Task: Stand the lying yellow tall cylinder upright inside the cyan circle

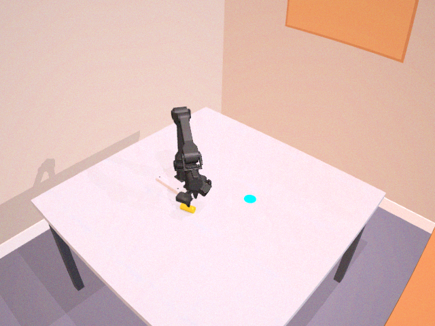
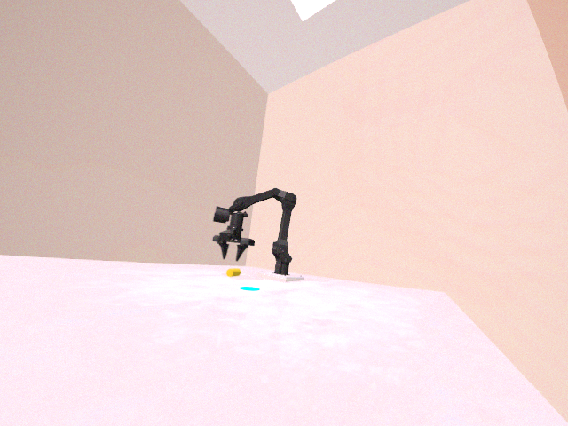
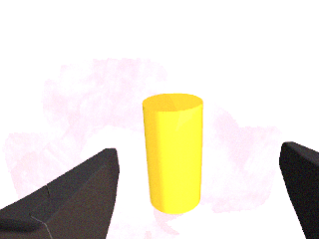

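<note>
My gripper tip is 30 mm past the yellow cylinder and 50 mm above it. Round my gripper tip: cyan circle (110 mm ahead, 270 mm to the left, 70 mm below).
</note>
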